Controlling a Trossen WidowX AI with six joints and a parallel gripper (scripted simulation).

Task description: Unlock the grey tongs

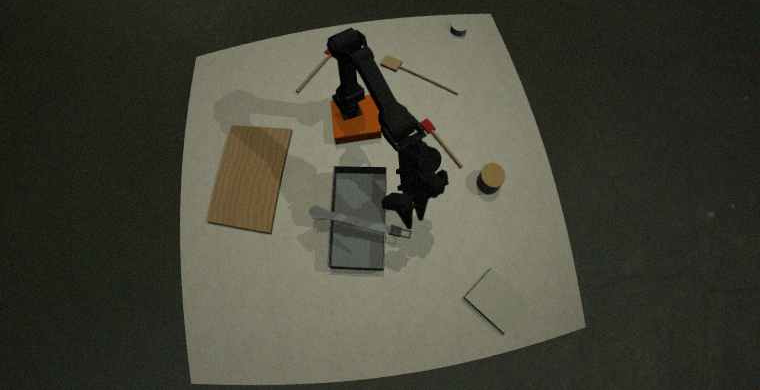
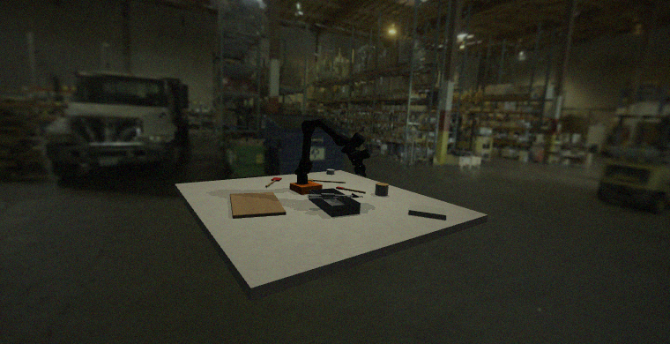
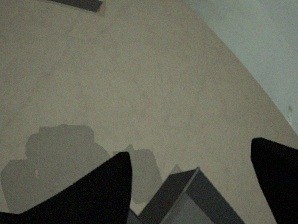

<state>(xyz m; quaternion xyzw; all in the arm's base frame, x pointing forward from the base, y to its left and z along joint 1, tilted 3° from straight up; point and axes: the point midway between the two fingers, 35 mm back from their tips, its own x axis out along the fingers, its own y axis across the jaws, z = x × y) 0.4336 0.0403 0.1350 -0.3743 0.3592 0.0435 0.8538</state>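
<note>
Now: gripper tip 110 mm past the roasting tin, 120 mm to the left of it and 150 mm above it. Also, from my gripper tip: wooden board 370 mm behind, 420 mm to the right, 170 mm below.
</note>
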